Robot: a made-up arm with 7 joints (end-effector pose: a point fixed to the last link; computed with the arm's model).
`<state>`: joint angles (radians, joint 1 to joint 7).
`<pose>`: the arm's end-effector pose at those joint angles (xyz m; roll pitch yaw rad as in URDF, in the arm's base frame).
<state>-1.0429 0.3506 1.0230 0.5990 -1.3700 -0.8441 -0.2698</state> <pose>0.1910 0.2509 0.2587 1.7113 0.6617 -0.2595</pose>
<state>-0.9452 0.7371 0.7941 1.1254 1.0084 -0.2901 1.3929</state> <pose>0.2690 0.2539 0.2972 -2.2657 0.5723 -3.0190</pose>
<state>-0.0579 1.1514 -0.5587 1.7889 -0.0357 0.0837 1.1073</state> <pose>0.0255 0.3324 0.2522 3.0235 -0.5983 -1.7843</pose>
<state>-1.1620 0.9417 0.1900 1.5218 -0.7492 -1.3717 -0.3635</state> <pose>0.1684 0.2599 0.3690 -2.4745 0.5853 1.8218</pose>
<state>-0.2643 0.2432 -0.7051 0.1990 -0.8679 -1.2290 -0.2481</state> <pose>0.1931 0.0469 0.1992 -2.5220 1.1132 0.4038</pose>
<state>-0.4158 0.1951 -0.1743 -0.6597 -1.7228 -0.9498 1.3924</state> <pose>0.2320 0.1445 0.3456 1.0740 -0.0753 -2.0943</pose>
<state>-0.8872 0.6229 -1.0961 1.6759 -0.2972 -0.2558 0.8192</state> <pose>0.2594 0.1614 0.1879 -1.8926 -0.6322 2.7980</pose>
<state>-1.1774 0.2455 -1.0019 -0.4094 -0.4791 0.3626 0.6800</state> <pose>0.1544 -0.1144 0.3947 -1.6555 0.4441 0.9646</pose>
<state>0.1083 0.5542 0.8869 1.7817 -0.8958 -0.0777 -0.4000</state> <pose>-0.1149 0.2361 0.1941 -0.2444 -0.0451 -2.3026</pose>
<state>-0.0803 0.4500 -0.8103 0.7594 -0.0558 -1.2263 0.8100</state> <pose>0.1178 0.0380 0.1349 -1.2694 0.5859 1.8859</pose>
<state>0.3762 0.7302 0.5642 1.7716 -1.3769 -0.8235 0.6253</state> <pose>-0.1195 0.2911 0.2868 -1.6390 0.4833 -1.8163</pose>
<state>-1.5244 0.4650 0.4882 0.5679 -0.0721 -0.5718 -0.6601</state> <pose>0.2287 0.1810 0.4713 -2.4843 0.1405 1.1115</pose>
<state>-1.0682 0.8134 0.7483 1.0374 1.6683 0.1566 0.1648</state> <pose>0.2370 0.2506 0.3263 -2.1023 -0.6852 -3.0150</pose>
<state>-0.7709 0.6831 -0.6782 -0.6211 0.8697 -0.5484 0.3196</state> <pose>0.1592 -0.0296 0.3321 -2.7240 -0.6609 1.0138</pose>
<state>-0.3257 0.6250 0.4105 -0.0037 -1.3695 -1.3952 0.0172</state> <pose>0.1437 0.2389 0.3353 2.4600 0.7373 0.4626</pose>
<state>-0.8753 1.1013 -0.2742 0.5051 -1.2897 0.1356 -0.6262</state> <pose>0.2468 0.2137 0.4120 -1.1219 0.8046 1.4610</pose>
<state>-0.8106 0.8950 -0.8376 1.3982 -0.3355 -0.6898 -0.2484</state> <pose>0.2390 0.1934 0.2754 -0.9704 -0.4392 1.7059</pose>
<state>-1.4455 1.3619 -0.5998 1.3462 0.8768 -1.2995 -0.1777</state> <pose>0.1930 0.2037 0.4279 -0.9588 -1.2293 0.9998</pose>
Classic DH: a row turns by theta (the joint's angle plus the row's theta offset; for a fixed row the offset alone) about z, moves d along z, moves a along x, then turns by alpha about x. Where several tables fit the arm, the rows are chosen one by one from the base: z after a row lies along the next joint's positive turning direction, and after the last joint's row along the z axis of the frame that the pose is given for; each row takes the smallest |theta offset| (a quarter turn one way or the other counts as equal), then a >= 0, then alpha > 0; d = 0 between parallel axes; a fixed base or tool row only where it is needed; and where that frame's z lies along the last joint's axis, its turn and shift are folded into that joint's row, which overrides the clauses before.
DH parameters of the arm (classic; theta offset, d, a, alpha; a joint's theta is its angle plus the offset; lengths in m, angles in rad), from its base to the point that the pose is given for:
base (fixed): -0.071 0.3596 0.0199 -1.3004
joint 1: -1.3111 0.025 -0.0269 -1.5708
joint 2: 1.2915 0.0004 -0.03 1.5708
joint 3: 1.5708 -0.126 0.0367 -1.5708
joint 4: 1.5708 0.04 0.0214 1.5708
joint 5: 0 0.1237 -0.0221 -1.5708
joint 6: -1.5708 0.02 0.0581 1.5708
joint 7: -1.395 0.0029 0.0142 1.1808
tool (fixed): -2.4741 0.0374 0 0

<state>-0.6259 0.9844 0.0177 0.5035 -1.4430 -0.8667 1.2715</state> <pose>0.2265 0.2472 0.4236 0.3732 0.8899 -1.3725</pose>
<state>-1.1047 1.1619 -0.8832 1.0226 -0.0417 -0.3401 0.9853</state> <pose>0.2964 0.1657 0.3343 -2.3684 -0.1307 2.6070</pose>
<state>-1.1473 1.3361 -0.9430 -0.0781 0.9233 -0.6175 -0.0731</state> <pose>0.2208 0.0537 0.3478 0.4711 -1.3536 -1.2530</pose>
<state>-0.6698 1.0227 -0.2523 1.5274 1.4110 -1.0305 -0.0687</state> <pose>0.1426 0.2310 0.2453 0.0300 -0.6000 0.4752</pose>
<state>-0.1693 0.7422 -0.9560 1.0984 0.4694 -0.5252 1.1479</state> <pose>0.0798 0.1364 0.0792 -1.4101 -0.7345 1.7522</pose>
